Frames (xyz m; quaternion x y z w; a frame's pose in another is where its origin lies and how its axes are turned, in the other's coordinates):
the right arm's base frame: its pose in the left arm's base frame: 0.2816 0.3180 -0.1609 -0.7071 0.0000 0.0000 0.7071
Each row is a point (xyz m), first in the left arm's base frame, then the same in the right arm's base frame.
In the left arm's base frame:
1: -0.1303 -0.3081 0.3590
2: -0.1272 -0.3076 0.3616
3: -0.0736 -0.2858 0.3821
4: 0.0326 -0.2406 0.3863
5: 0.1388 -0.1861 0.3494
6: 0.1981 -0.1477 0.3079
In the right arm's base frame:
1: -0.4119 -0.5199 -0.6261
2: -0.4088 -0.5225 -0.6256
3: -0.3552 -0.5430 -0.6038
4: -0.2490 -0.5472 -0.5586
5: -0.1428 -0.5103 -0.5041
6: -0.0835 -0.4688 -0.4657

